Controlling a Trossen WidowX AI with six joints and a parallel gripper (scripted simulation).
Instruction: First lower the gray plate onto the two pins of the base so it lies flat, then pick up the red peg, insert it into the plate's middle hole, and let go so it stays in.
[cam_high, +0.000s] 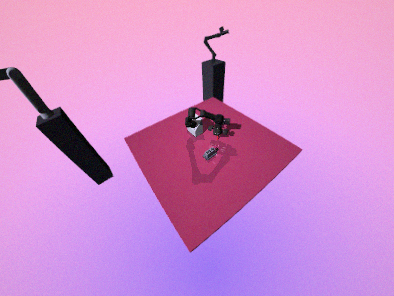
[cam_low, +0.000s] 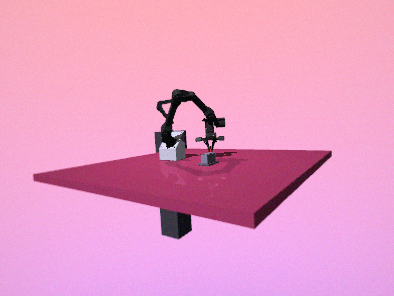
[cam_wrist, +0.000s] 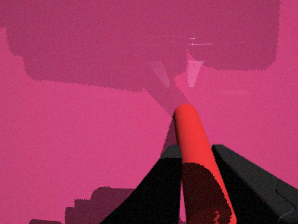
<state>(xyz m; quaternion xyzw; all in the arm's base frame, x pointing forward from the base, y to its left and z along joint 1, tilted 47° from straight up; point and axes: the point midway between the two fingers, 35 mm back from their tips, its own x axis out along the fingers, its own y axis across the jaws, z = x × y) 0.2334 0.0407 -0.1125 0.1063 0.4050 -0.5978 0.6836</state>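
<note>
The gray plate lies 100 mm ahead of my gripper tip and 190 mm to the right of it. Round my gripper tip: gray base (100 mm ahead, 190 mm to the right, 30 mm below); then red peg (right at my gripper tip).
</note>
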